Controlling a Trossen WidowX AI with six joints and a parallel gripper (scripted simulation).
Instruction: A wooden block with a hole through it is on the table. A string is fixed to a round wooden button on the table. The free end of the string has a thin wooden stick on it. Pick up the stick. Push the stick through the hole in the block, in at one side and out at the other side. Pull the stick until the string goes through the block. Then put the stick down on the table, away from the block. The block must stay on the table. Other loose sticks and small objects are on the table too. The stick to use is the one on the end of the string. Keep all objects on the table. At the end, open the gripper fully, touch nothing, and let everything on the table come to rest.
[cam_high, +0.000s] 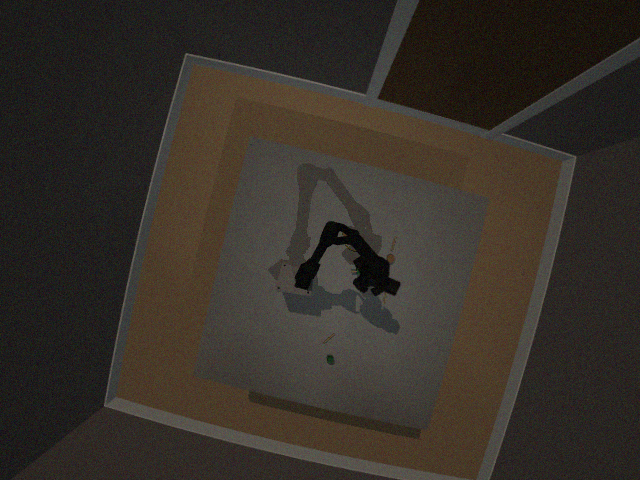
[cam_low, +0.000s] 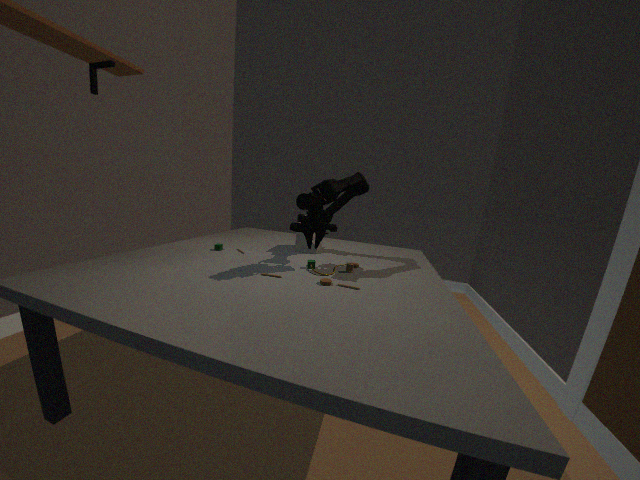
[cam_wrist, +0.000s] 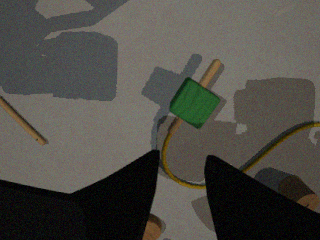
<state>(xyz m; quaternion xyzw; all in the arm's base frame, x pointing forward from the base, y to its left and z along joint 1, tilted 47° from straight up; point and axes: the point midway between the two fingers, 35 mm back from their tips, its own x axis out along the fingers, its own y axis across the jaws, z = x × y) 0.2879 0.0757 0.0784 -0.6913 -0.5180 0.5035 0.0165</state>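
Right now my gripper tip is 2 cm past the green cube, 1 cm to the left of it and 7 cm above it. From my gripper tip the other things lie so: wooden disc (12 cm ahead, 9 cm to the left, 8 cm below); then thin wooden stick (1 cm behind, 7 cm below).
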